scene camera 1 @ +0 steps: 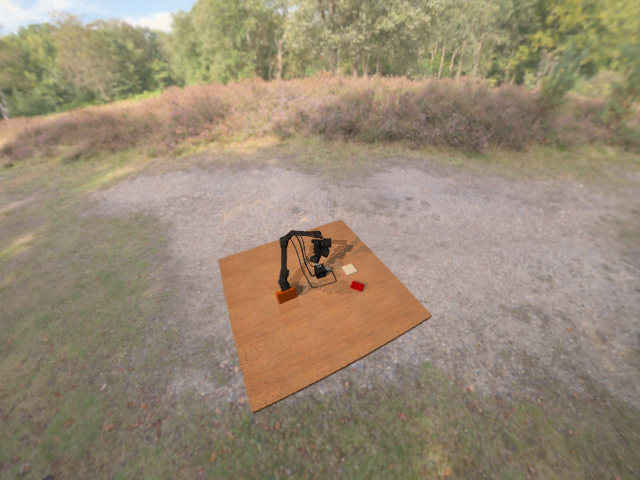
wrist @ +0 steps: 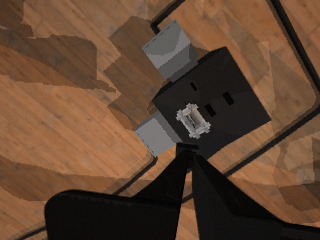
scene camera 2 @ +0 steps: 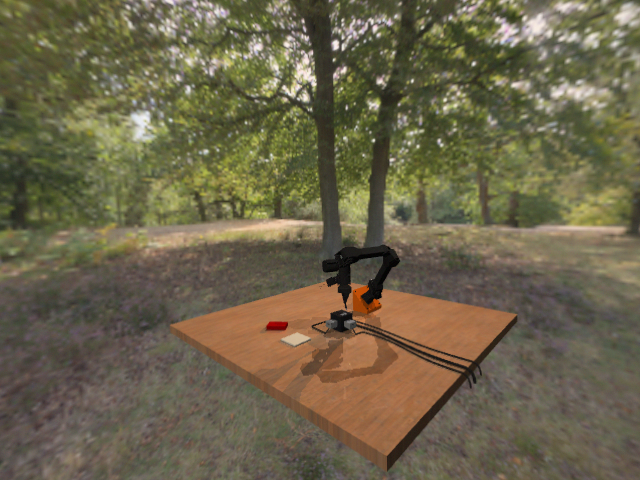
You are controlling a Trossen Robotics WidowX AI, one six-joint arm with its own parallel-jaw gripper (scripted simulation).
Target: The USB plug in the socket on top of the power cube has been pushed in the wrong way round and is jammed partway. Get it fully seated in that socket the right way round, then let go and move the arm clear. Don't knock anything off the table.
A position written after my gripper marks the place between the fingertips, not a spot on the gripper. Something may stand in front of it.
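Observation:
My gripper (wrist: 188,160) is carrying a USB plug. A black power cube (wrist: 216,85) is in view as well.

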